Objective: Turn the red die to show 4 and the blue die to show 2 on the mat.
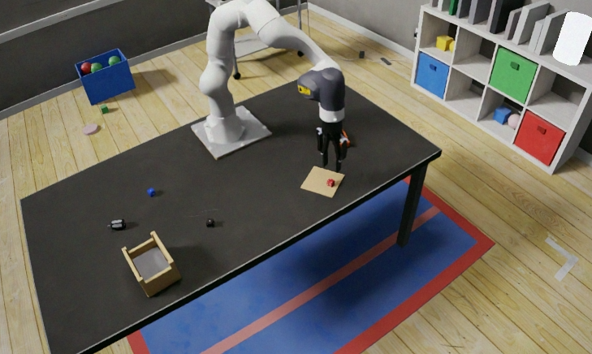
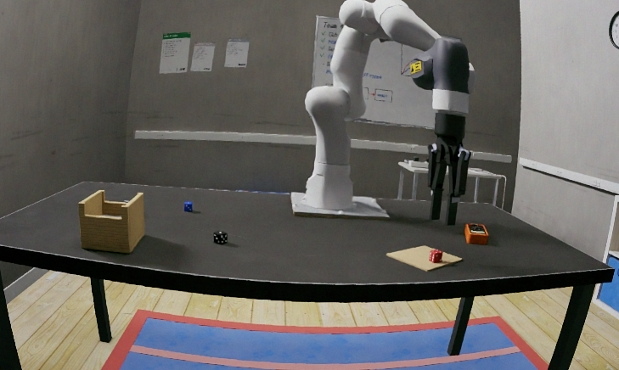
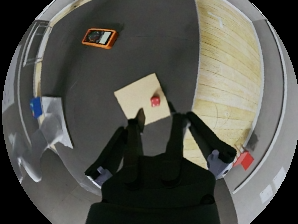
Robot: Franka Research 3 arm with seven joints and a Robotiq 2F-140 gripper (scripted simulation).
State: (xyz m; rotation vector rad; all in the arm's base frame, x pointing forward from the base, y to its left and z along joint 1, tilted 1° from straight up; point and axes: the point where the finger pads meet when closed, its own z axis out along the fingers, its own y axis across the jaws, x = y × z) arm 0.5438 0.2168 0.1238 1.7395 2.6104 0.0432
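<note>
My gripper is now 380 mm past the blue die, 660 mm to the left of it and 120 mm above it. Also, from my hand: tan mat: 40 mm behind, 20 mm to the right, 130 mm below; then red die: 110 mm below; then orange device: 220 mm behind, 200 mm to the left, 110 mm below.
</note>
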